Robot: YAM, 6 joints.
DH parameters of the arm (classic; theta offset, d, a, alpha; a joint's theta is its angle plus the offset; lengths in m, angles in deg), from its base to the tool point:
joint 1: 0 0.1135 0.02 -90
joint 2: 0 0 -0.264 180
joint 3: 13.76 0 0.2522 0
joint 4: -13.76 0 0.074 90
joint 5: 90 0 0 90
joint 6: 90 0.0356 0 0
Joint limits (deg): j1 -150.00..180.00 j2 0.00..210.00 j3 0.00..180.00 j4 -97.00..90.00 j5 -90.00..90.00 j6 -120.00..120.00
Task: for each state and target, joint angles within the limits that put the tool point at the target. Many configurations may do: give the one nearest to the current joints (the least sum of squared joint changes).
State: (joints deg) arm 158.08 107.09 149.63 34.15 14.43 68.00
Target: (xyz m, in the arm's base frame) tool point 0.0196 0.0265 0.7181
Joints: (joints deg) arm 180.00 87.73 161.33 41.03 48.11 68.00
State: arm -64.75 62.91 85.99 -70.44 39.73 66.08
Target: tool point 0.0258 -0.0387 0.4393
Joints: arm -40.23 41.45 85.31 -79.16 21.21 66.08
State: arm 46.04 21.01 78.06 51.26 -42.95 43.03
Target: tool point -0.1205 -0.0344 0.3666
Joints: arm 32.26 0.00 34.35 90.00 -81.65 43.03
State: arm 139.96 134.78 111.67 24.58 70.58 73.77
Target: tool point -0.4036 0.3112 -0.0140
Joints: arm 146.13 156.77 97.89 20.95 70.01 73.77
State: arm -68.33 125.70 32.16 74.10 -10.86 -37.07
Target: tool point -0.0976 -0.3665 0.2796
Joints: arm -105.59 103.12 53.81 79.87 -7.19 -37.07
